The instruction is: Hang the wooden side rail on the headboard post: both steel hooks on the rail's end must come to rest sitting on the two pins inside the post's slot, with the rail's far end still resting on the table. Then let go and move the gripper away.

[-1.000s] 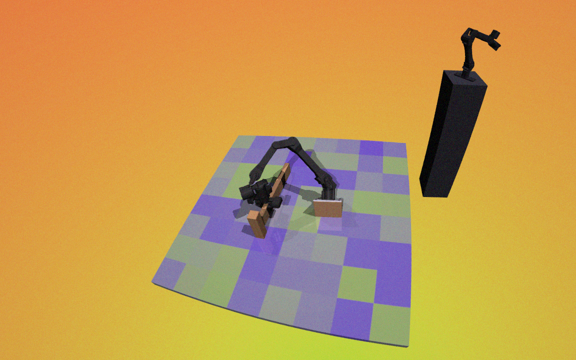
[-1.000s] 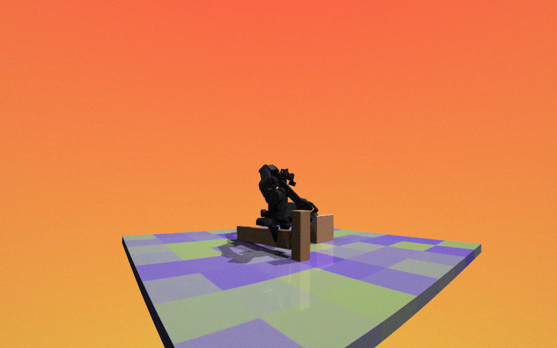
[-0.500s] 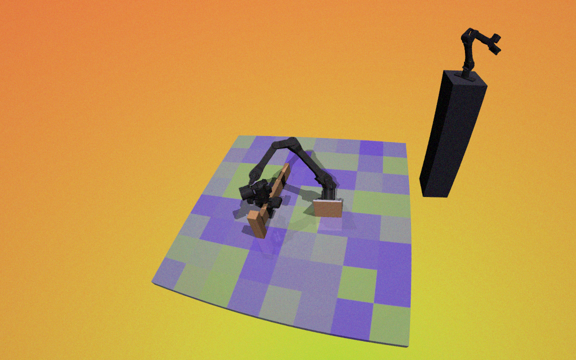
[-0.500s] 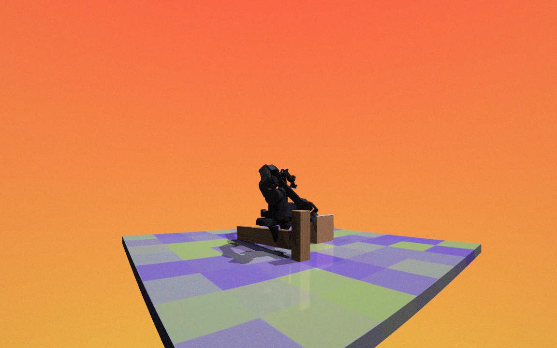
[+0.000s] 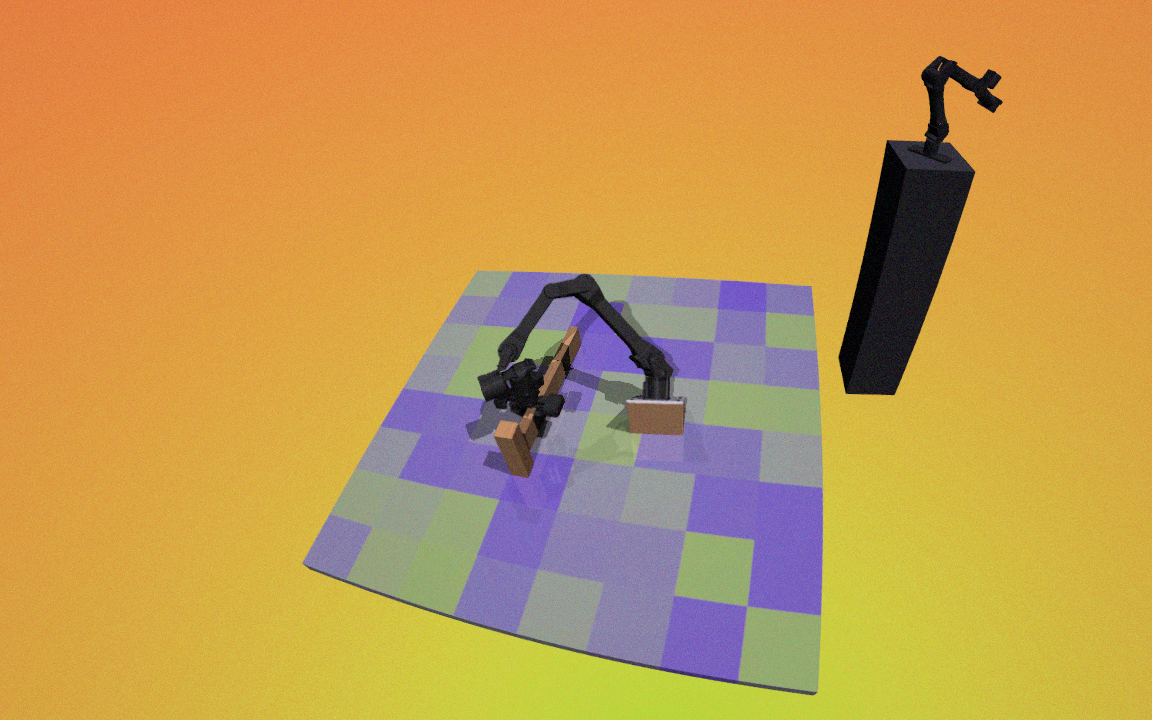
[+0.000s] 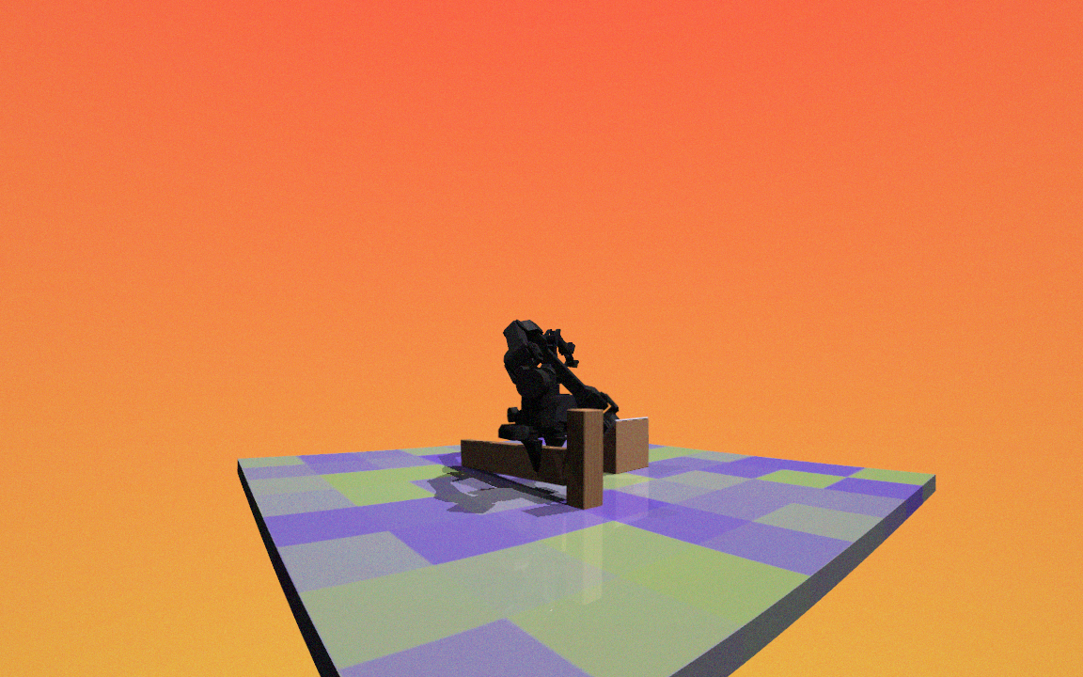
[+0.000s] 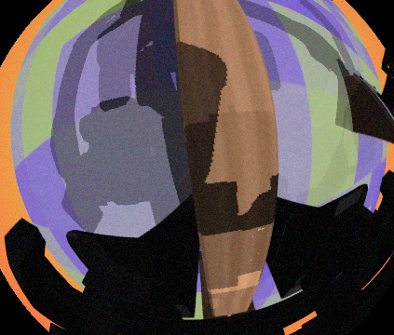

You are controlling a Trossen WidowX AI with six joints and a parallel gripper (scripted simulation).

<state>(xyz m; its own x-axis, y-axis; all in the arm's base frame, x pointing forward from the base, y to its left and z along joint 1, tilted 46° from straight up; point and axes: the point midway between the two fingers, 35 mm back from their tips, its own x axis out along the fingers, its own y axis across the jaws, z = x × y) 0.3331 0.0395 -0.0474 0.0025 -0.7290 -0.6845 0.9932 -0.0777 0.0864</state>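
Right now my gripper tip is 13 cm to the right of the wooden headboard post, 4 cm below it and 1 cm short of it.
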